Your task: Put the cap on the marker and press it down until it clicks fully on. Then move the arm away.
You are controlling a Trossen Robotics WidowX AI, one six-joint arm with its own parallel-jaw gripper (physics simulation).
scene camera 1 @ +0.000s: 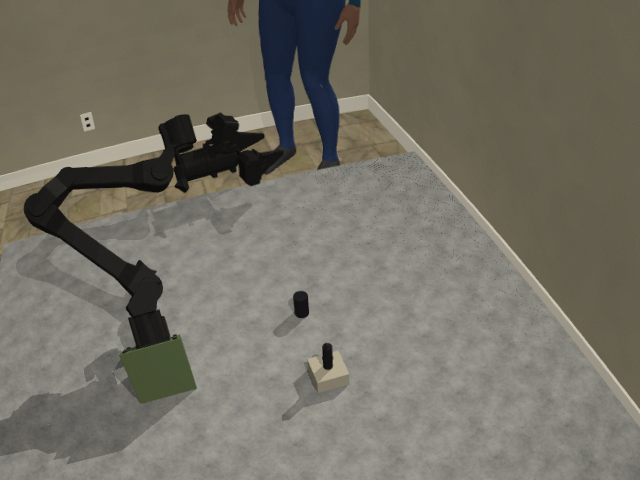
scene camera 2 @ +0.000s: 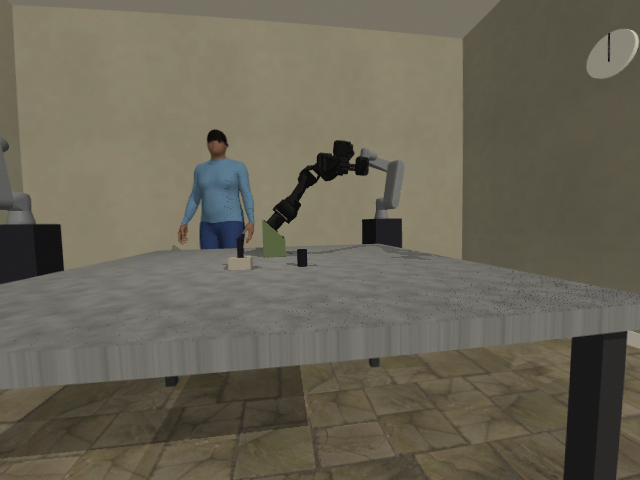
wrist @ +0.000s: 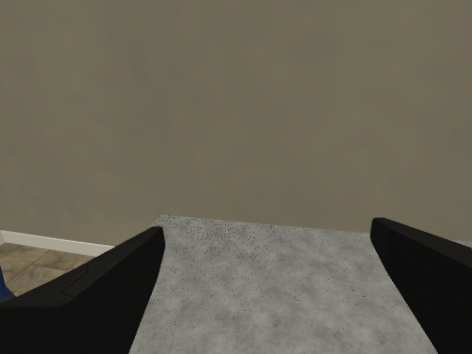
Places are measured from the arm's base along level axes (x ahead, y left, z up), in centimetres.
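Pixels of known places: gripper, fingertip midpoint: (scene camera 1: 273, 143) (scene camera 2: 354, 160) (wrist: 266, 232); arm's base, origin of the base link: (scene camera 1: 152, 344) (scene camera 2: 270, 226).
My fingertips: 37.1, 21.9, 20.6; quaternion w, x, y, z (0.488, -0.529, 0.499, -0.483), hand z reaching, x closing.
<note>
Ahead of a thing's pixels: the offset from my fingertips to its top centre, as dx, dy, dz. Level surfaces: height alone.
The black cap @(-3.7, -16.8, -27.6) (scene camera 1: 300, 304) (scene camera 2: 301, 258), a short, wide cylinder, stands upright on the grey table. The slim black marker @(-7.1, -35.4, -22.6) (scene camera 1: 327, 356) (scene camera 2: 240, 245) stands upright in a cream block @(-7.1, -35.4, -29.5) (scene camera 1: 333, 382) (scene camera 2: 239, 264), apart from the cap. The marker's top is uncovered. My gripper (scene camera 1: 274, 143) (scene camera 2: 345, 166) (wrist: 266, 232) is open and empty, with its fingers wide apart. It hangs high above the table's far edge in the scene camera 1 view, well away from the cap and marker. Neither the cap nor the marker shows in the wrist view.
My arm stands on a green base (scene camera 1: 161, 369) (scene camera 2: 273, 242) on the table @(dz -32.8) (scene camera 1: 439, 361) (scene camera 2: 361, 289). A person (scene camera 1: 299, 77) (scene camera 2: 219, 191) stands beyond the table edge. Grey robot arms on dark pedestals (scene camera 2: 381, 231) stand in the background of the scene camera 2 view.
</note>
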